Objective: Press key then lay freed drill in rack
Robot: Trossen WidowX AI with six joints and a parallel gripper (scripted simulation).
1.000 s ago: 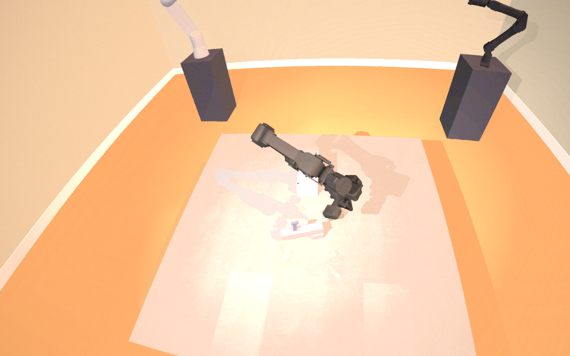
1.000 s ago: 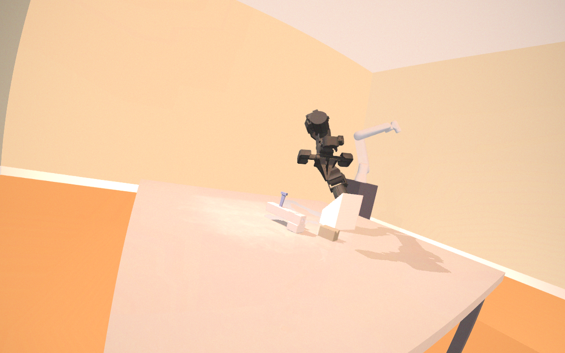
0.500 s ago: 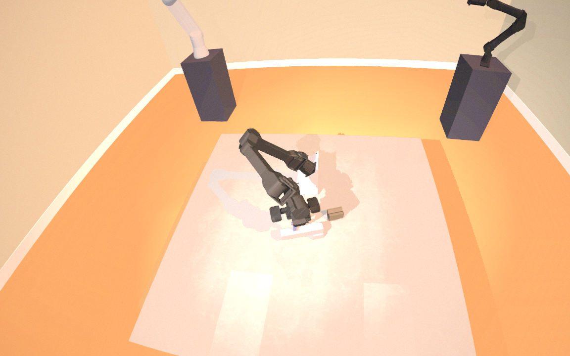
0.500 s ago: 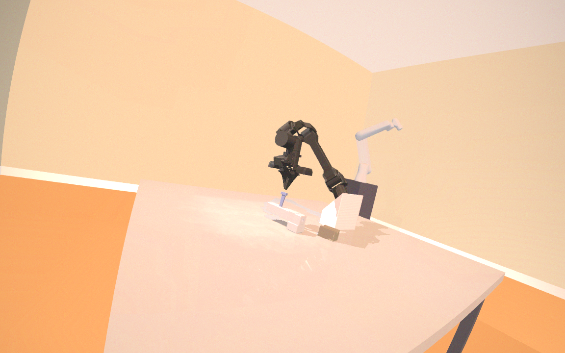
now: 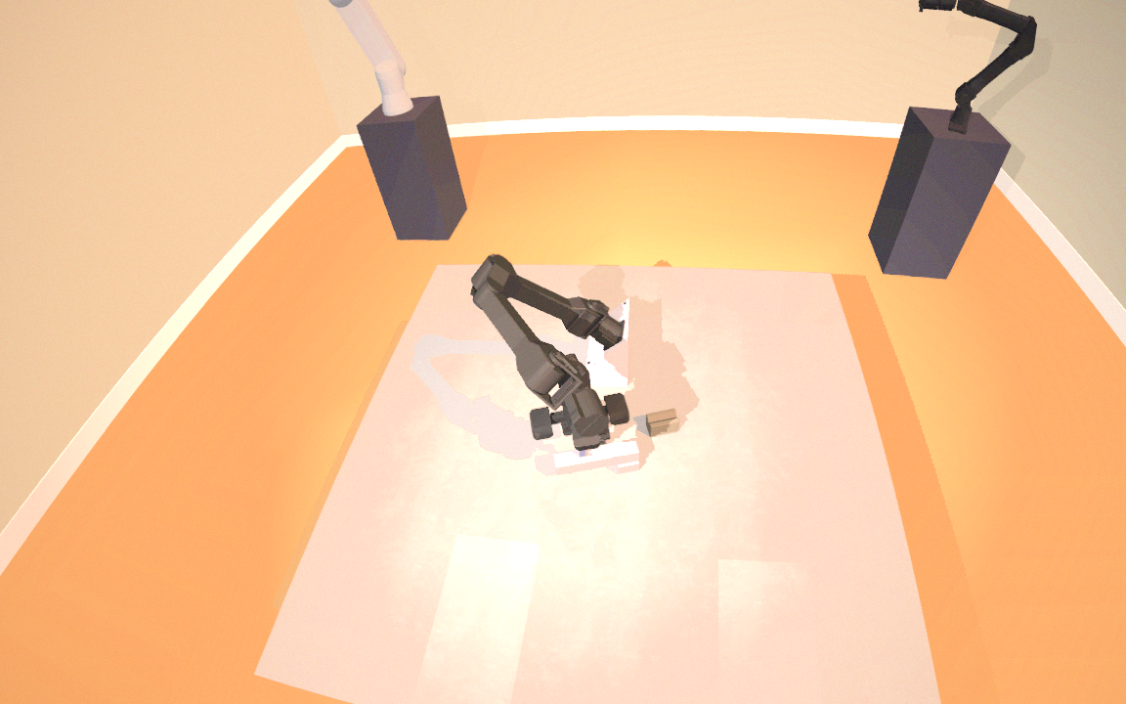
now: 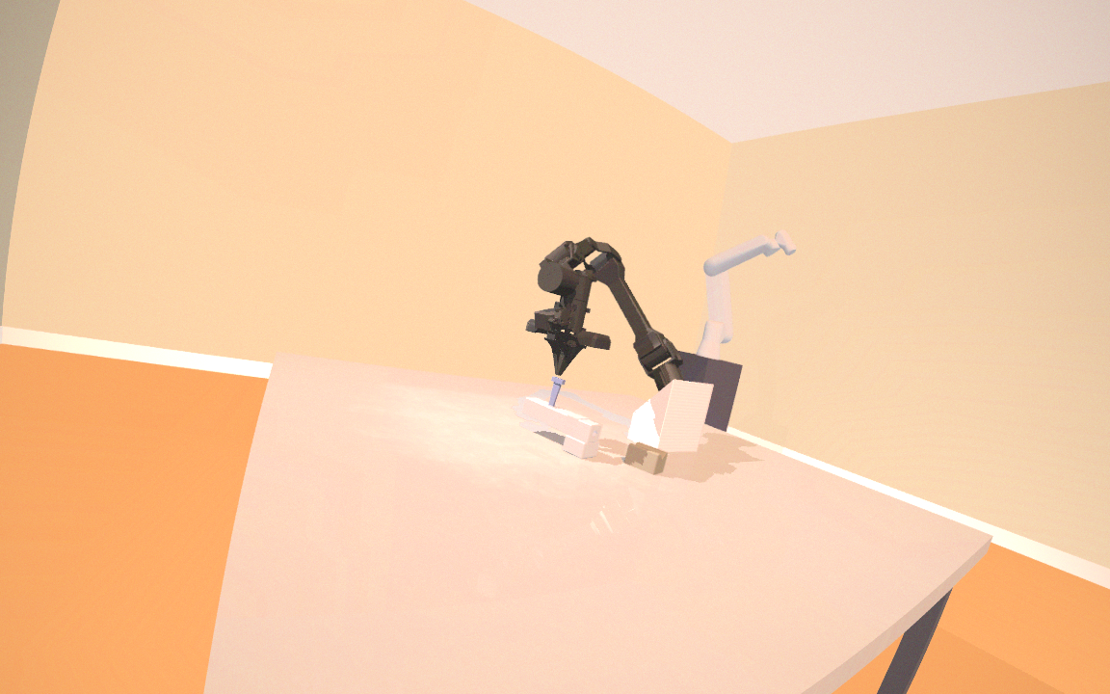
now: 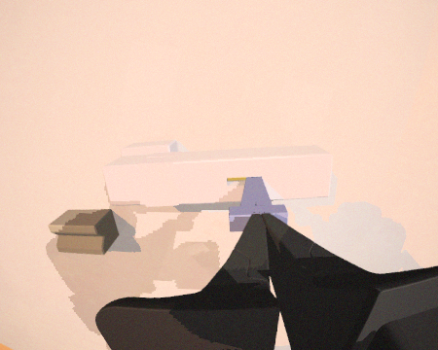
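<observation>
My gripper tip is 4 cm above the small purple piece. From my gripper tip the other things lie so: olive-brown block: 16 cm to the left, 14 cm behind, 12 cm below; yellow drill: 9 cm below, 5 cm to the left, 2 cm behind.
</observation>
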